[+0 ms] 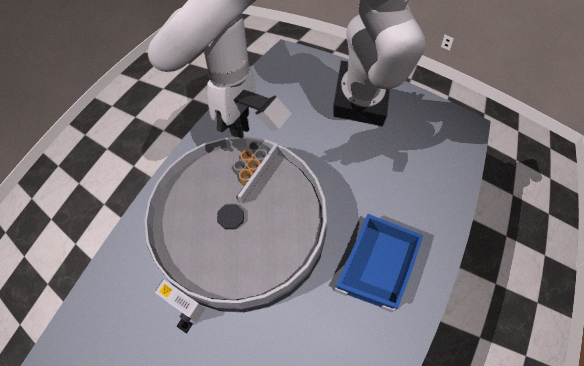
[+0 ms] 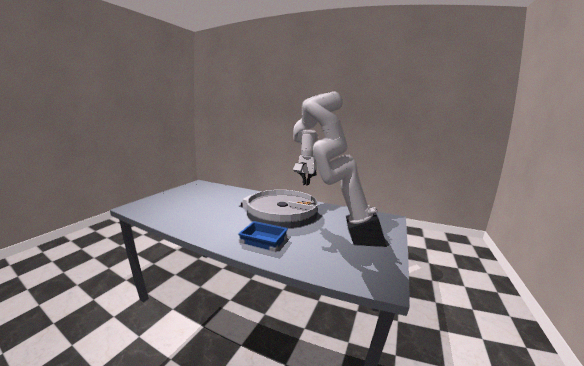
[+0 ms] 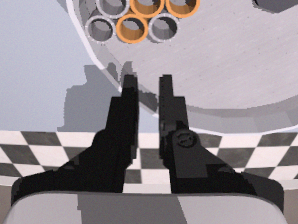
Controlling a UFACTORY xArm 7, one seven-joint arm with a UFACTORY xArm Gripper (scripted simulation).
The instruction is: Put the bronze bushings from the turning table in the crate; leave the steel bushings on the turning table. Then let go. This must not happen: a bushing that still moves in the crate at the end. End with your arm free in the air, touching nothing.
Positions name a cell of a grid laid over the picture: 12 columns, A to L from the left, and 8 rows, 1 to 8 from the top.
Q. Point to a turning table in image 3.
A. At J3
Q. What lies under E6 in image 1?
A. A turning table.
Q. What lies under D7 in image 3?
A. My gripper.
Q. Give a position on a turning table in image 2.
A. At F5
